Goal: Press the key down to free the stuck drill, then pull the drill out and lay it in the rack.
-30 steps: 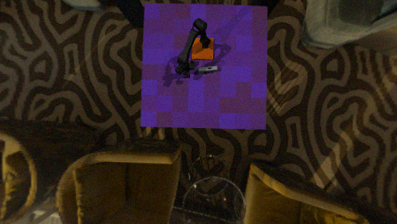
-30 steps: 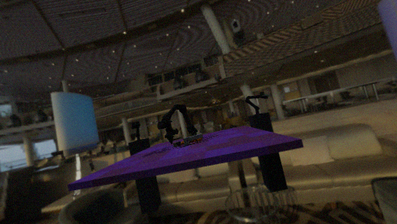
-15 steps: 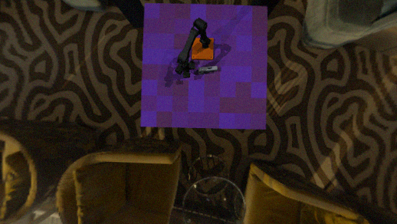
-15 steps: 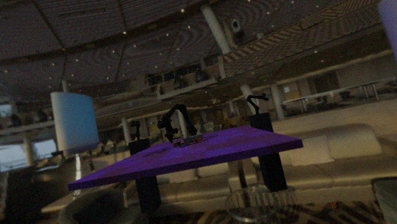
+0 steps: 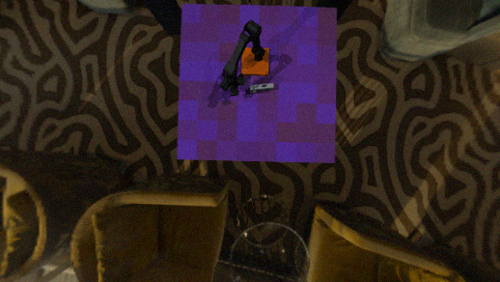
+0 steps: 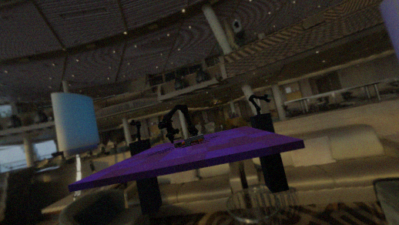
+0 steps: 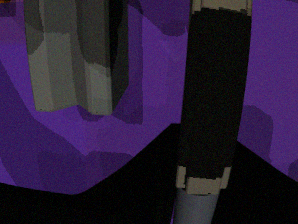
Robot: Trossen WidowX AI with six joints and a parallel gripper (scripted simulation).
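Right now the pale drill bit is 4 cm to the left of my gripper tip and 4 cm above it.
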